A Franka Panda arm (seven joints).
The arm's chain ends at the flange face. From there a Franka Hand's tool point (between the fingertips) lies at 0.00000 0.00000 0.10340 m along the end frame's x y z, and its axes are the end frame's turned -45 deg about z.
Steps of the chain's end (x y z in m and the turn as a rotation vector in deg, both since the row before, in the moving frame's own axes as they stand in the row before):
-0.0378, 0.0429, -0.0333, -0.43, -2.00, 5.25
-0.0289, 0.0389, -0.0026, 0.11, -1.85, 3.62
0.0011, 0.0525, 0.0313, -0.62, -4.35, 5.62
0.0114, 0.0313, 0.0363, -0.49, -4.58, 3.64
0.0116, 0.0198, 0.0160, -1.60, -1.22, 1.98
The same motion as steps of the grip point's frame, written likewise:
-0.0601, 0.0015, -0.0334, 1.11, -1.72, 5.25
-0.0501, 0.0045, -0.0027, 1.39, -1.23, 3.62
-0.0424, 0.0328, 0.0310, 2.64, -3.51, 5.62
-0.0204, 0.0248, 0.0360, 2.89, -3.59, 3.64
-0.0094, 0.0226, 0.0159, -0.27, -1.99, 1.98

